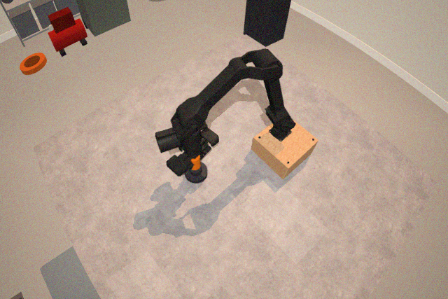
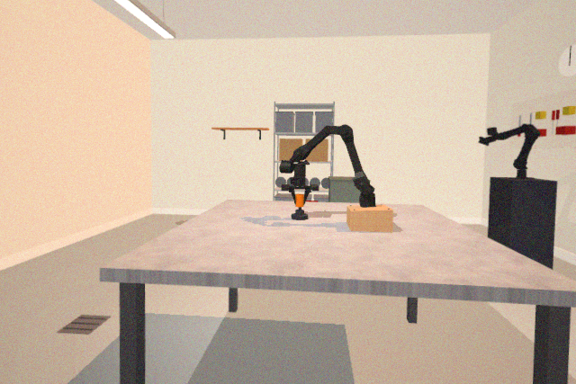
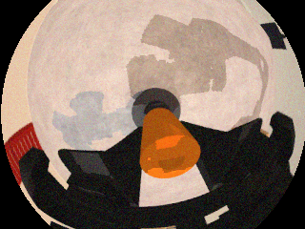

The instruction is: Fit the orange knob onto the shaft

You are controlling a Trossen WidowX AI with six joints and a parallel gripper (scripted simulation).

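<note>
Right now the dark round pedestal is 40 mm below my gripper tip. Round my gripper tip: orange knob (20 mm above).
</note>
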